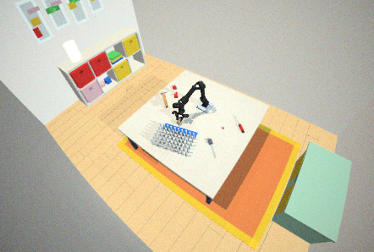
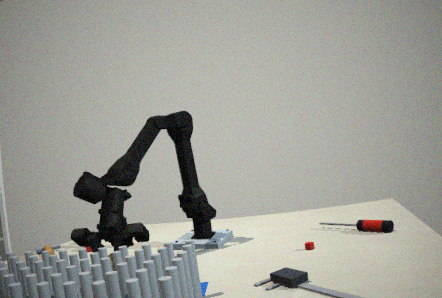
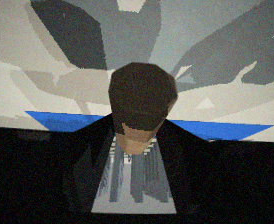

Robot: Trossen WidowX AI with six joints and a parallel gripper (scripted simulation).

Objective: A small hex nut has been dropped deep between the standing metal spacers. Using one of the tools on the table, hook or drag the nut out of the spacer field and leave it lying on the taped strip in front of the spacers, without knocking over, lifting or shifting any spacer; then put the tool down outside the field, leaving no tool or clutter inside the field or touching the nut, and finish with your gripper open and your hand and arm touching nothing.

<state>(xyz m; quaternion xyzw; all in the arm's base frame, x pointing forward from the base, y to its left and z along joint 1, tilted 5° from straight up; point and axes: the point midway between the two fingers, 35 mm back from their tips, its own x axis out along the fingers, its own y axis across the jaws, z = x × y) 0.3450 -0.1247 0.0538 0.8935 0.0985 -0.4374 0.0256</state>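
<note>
My gripper tip is 8 cm short of the blue taped strip, 6 cm to the right of it and 3 cm above it. The rest, counted from my gripper tip: wooden-handled hook tool (10 cm ahead, 2 cm to the left); hex nut (25 cm ahead, 6 cm to the left, 3 cm below).
</note>
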